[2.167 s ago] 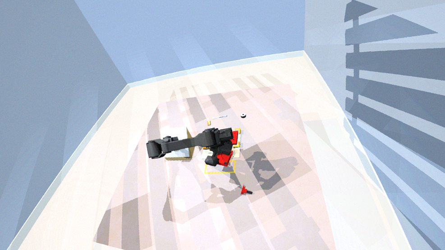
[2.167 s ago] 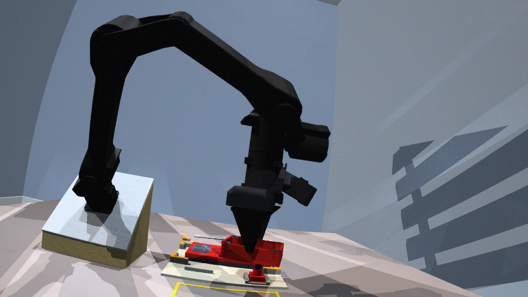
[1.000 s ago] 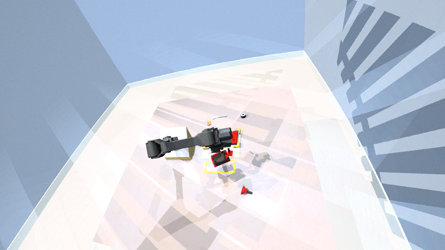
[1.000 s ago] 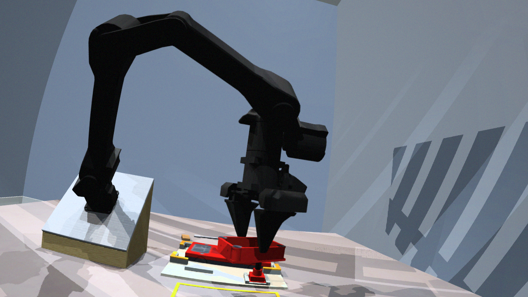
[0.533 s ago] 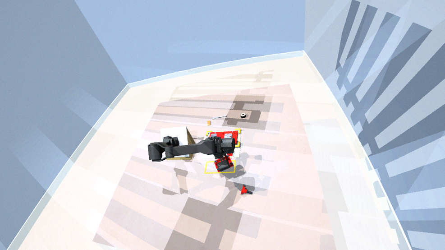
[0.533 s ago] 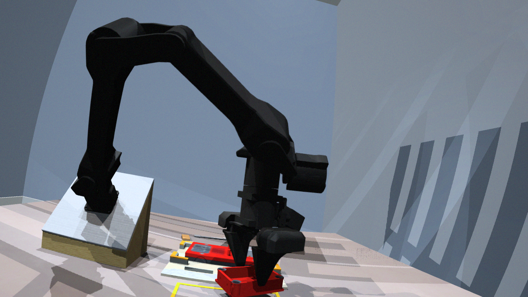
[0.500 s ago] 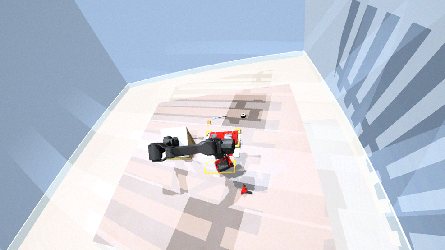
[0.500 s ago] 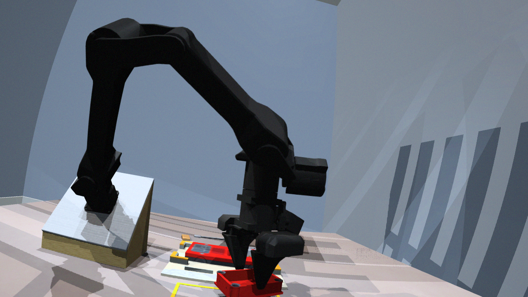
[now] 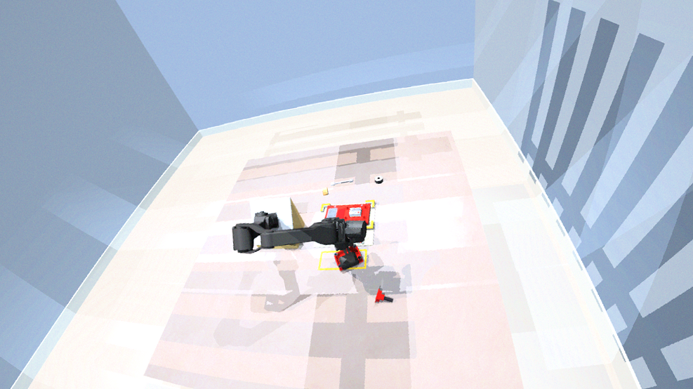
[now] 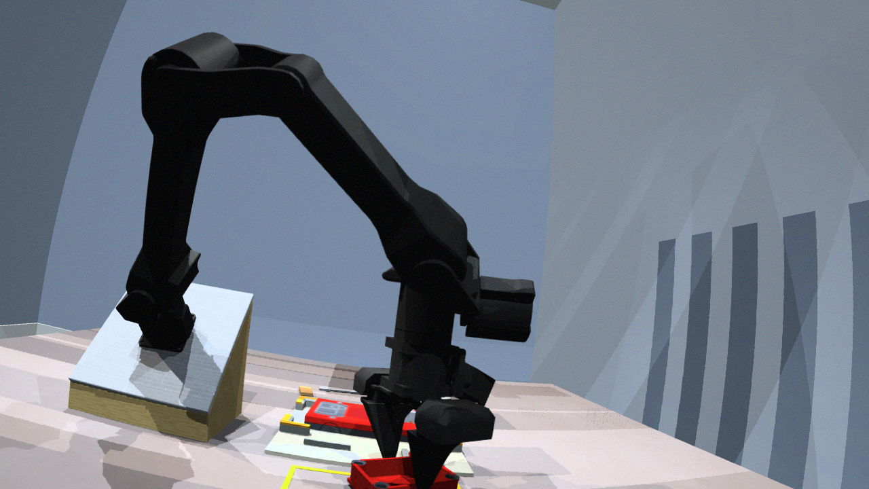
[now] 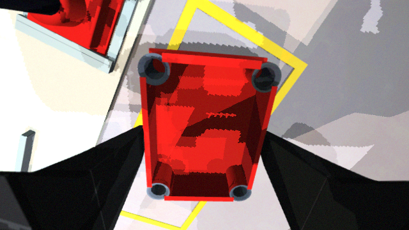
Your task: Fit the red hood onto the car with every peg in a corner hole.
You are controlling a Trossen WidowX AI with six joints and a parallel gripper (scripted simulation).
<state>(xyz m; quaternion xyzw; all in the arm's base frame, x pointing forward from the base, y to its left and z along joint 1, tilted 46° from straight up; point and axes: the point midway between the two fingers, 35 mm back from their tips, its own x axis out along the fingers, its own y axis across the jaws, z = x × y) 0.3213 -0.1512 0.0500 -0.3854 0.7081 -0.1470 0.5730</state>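
Right now the red hood is 1 cm below my gripper tip. Round my gripper tip: grey engine block (22 cm to the left, 2 cm ahead); red cone-shaped part (16 cm to the right, 12 cm ahead); white jig (19 cm to the left, 2 cm behind, 1 cm below).
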